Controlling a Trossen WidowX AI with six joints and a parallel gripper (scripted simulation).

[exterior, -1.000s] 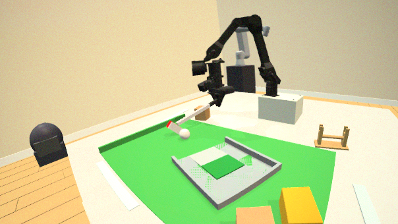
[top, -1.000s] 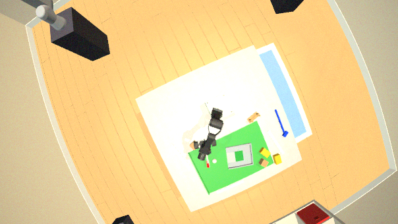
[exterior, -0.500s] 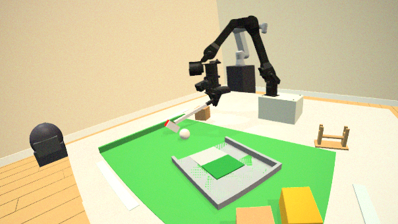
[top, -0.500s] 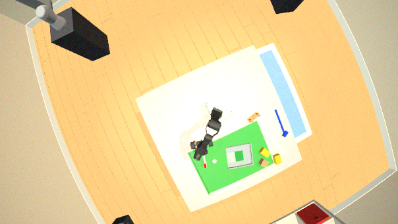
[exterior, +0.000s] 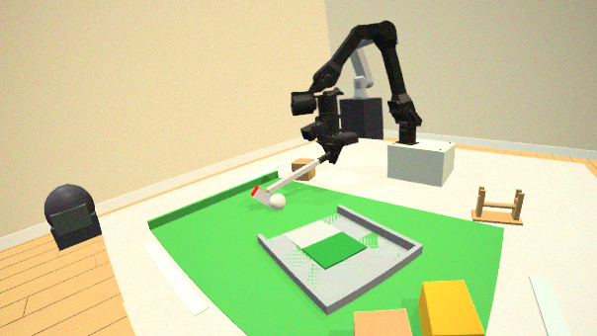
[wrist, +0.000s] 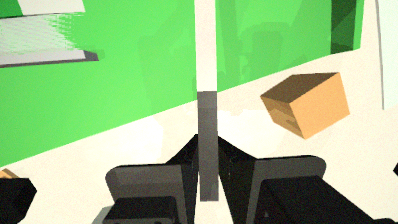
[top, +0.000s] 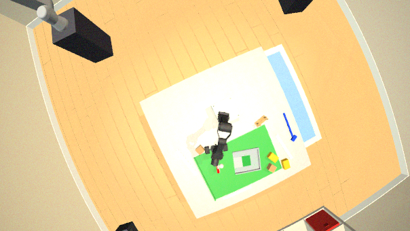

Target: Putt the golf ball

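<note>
My gripper tip is 12 cm short of the red putter and 1 cm to the left of it. Also, from my gripper tip: green mat (24 cm ahead, 17 cm to the left, 7 cm below); then white golf ball (21 cm ahead, 5 cm below); then wooden stand (9 cm behind, 47 cm to the left, 4 cm below).
</note>
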